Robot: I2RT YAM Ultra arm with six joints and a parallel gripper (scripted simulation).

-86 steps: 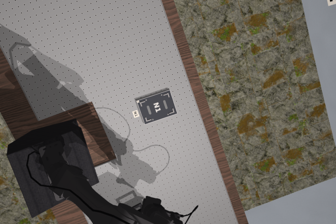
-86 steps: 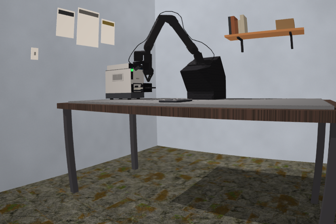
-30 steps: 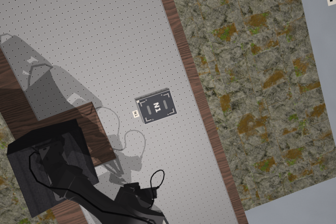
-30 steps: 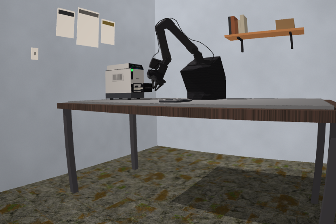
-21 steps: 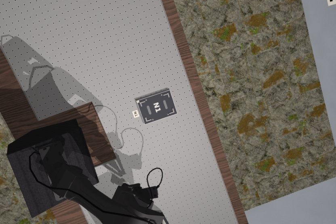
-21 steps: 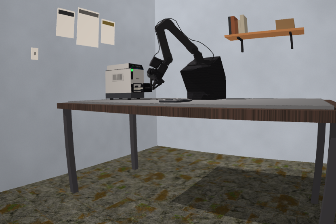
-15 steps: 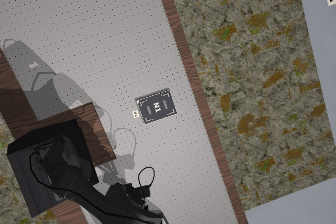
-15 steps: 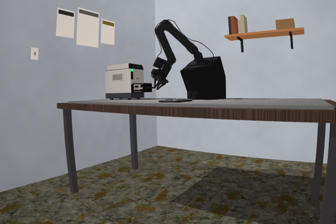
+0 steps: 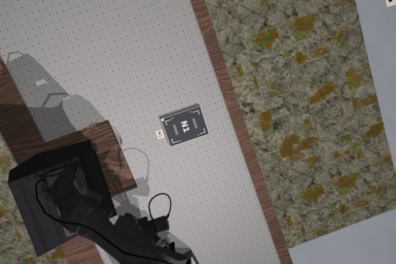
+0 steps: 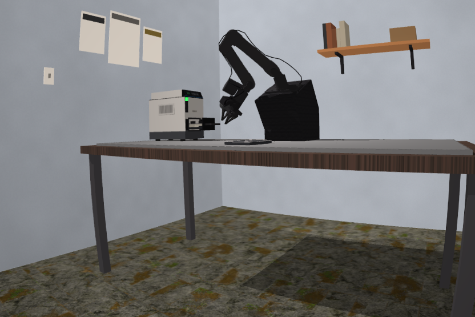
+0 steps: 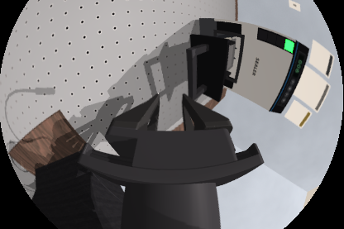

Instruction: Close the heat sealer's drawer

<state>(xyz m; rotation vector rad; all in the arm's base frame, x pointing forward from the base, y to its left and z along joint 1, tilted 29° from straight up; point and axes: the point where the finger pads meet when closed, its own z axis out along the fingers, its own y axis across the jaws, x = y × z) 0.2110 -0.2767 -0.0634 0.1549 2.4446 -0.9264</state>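
The sealer drawer is 160 mm to the right of my hand, 40 mm ahead of it and 30 mm below it. From my hand the other things lie so: label tag 350 mm to the left, 130 mm ahead, 100 mm below.
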